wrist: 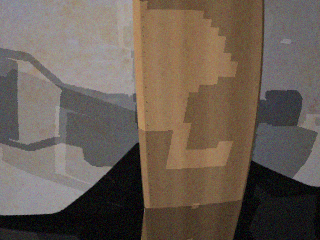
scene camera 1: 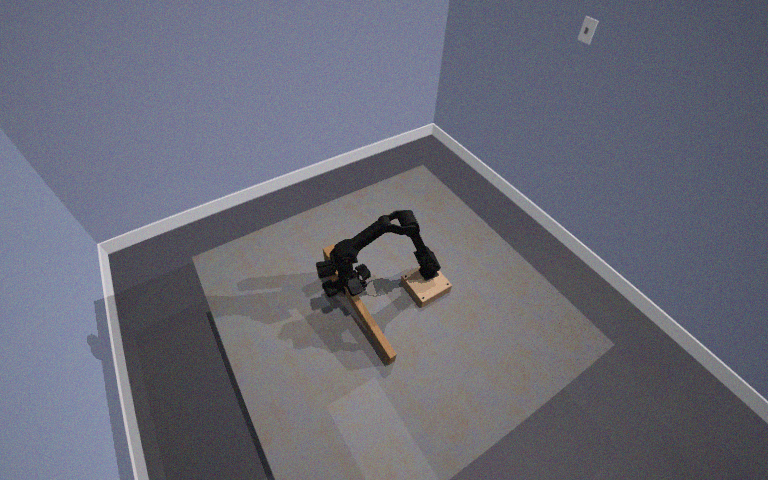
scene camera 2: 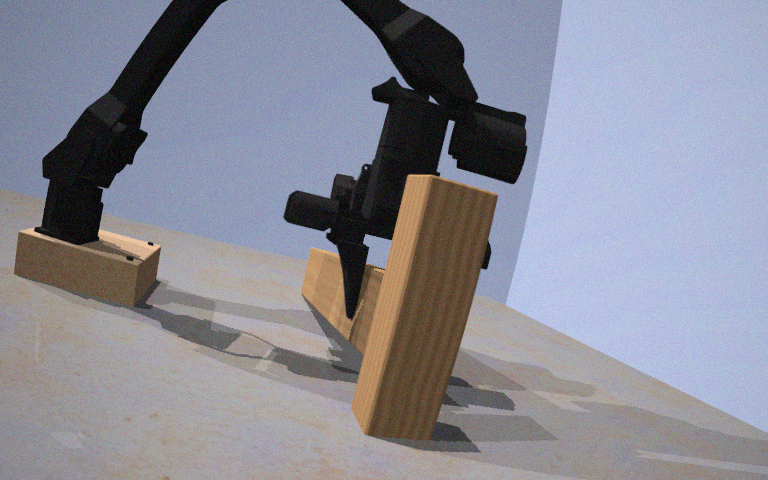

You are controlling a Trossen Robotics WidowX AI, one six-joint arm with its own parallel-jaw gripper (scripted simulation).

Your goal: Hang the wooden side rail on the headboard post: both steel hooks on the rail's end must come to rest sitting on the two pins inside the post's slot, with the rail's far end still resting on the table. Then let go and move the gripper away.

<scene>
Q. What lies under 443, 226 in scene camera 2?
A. A headboard post.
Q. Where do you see a wooden side rail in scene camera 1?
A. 379, 338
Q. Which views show the wooden side rail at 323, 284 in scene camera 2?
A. The wrist view, scene camera 1 and scene camera 2: all of them.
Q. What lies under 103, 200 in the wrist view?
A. The gripper.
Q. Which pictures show the gripper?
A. The wrist view, scene camera 1 and scene camera 2: all of them.
</scene>
